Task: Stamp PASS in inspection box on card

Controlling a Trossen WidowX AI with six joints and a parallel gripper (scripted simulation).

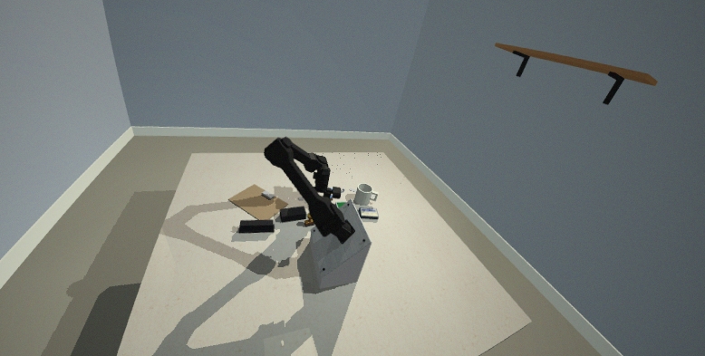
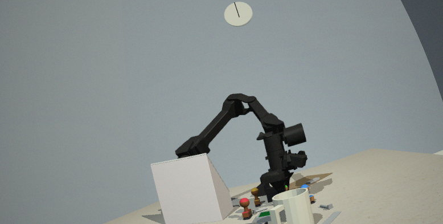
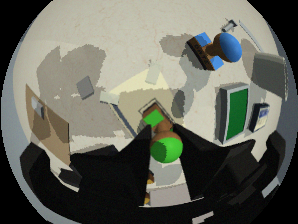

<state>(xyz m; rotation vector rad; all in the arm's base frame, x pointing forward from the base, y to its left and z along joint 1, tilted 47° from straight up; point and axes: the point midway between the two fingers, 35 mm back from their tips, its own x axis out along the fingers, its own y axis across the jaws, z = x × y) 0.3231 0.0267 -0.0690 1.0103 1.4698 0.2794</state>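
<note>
Now: the cream card 1 cm ahead of my gripper tip, 1 cm to the left of it and 3 cm below it. Also, from my gripper tip: ink pad: 5 cm behind, 11 cm to the right, 2 cm below; orange-knobbed stamp: 10 cm behind, 8 cm to the left; blue-knobbed stamp: 5 cm ahead, 8 cm to the right.
</note>
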